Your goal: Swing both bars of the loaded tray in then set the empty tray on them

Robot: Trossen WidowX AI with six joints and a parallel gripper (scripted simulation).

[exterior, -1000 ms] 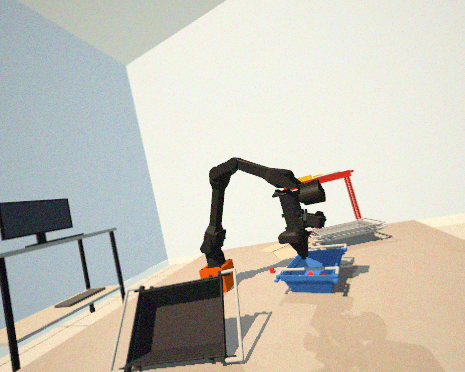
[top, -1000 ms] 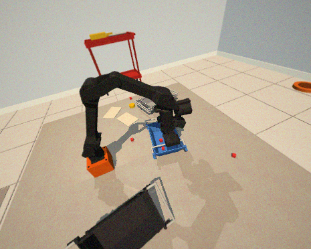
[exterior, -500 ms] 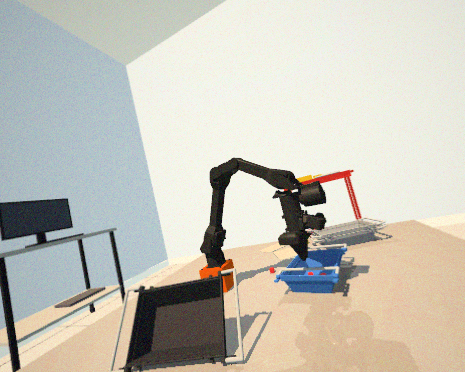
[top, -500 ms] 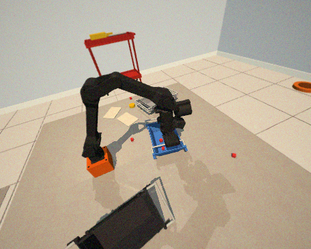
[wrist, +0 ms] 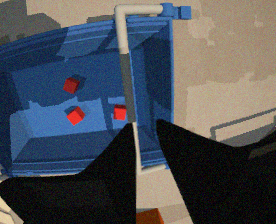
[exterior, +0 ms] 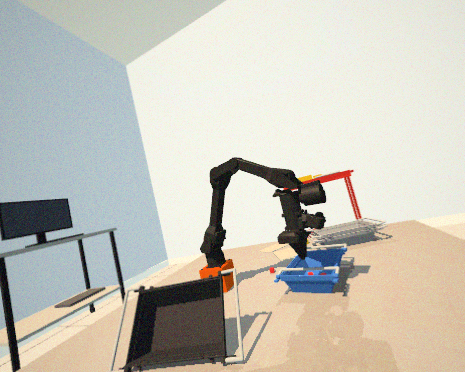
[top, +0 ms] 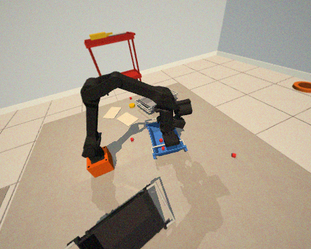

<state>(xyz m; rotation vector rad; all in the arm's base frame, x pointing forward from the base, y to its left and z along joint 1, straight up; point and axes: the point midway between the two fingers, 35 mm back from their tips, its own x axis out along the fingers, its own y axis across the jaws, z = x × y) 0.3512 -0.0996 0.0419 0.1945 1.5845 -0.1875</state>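
My gripper tip is 30 cm past the dark tray, 26 cm to the left of it and 3 cm above it.
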